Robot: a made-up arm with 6 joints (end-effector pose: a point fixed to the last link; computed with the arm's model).
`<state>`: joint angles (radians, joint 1 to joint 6).
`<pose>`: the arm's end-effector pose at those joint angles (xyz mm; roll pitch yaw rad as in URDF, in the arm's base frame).
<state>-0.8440 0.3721 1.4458 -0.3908 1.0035 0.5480</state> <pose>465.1 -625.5 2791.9 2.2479 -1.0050 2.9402</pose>
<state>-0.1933 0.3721 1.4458 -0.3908 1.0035 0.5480</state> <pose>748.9 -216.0 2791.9 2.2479 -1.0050 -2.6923</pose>
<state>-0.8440 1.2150 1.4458 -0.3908 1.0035 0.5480</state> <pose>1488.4 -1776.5 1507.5 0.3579 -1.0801 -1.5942</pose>
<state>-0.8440 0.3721 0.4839 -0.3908 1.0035 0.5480</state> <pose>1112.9 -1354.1 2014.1 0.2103 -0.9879 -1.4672</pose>
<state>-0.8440 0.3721 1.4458 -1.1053 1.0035 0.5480</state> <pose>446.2 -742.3 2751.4 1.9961 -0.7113 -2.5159</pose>
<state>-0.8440 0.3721 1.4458 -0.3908 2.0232 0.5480</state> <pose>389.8 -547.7 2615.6 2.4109 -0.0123 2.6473</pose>
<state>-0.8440 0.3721 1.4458 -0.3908 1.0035 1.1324</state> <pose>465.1 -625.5 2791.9 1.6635 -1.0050 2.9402</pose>
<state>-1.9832 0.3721 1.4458 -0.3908 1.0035 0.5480</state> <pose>-373.6 -684.1 2791.9 2.2479 -1.0050 1.8010</pose>
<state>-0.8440 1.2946 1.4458 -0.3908 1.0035 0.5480</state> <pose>1540.6 -1835.2 1328.9 0.2542 -1.0194 -1.5042</pose>
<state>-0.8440 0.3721 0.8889 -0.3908 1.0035 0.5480</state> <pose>903.9 -1119.0 2455.7 0.9768 -1.2329 -2.1652</pose>
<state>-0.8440 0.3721 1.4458 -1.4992 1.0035 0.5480</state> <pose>471.8 -799.0 2719.2 2.0117 -0.5249 -2.1777</pose>
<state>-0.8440 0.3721 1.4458 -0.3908 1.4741 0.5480</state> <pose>408.9 -580.8 2724.0 2.3787 -0.5512 2.7589</pose>
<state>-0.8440 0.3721 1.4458 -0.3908 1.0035 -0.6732</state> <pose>465.1 -625.5 2791.9 -2.8141 -1.0050 2.9402</pose>
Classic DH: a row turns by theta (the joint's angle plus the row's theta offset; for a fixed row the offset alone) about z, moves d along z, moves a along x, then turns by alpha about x. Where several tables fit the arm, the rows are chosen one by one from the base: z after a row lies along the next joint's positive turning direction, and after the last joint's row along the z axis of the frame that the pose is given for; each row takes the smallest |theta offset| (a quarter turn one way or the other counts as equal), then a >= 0, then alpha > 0; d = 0 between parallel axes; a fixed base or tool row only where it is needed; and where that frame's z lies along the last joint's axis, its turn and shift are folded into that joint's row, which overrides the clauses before.
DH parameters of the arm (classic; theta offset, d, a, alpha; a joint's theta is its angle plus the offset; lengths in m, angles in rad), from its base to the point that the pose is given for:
joint 1: 0 0.432 0.114 -1.5708
joint 2: -1.5708 0 1.113 3.1416
joint 3: 0 0 0.239 -1.5708
joint 4: 0 -1.172 0 1.5708
joint 5: 0 0 0 -1.5708
joint 6: 1.5708 -0.212 0 1.5708
tool (fixed): -1.5708 0 0 0

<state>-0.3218 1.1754 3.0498 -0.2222 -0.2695 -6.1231</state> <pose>529.6 -163.5 2119.1 -2.1201 -1.4995 1.8514</pose>
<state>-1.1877 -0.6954 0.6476 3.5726 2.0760 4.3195</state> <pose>-231.2 366.4 2344.2 -1.3025 0.7089 -1.6902</pose>
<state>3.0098 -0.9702 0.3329 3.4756 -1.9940 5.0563</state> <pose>907.5 -184.2 2218.8 1.3150 0.1690 -0.4399</pose>
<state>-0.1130 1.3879 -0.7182 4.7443 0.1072 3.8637</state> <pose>702.2 -102.5 -677.2 0.9964 1.0293 -3.0456</pose>
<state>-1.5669 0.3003 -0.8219 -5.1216 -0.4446 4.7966</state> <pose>-78.9 -1217.5 354.6 -0.6116 1.0923 -2.5962</pose>
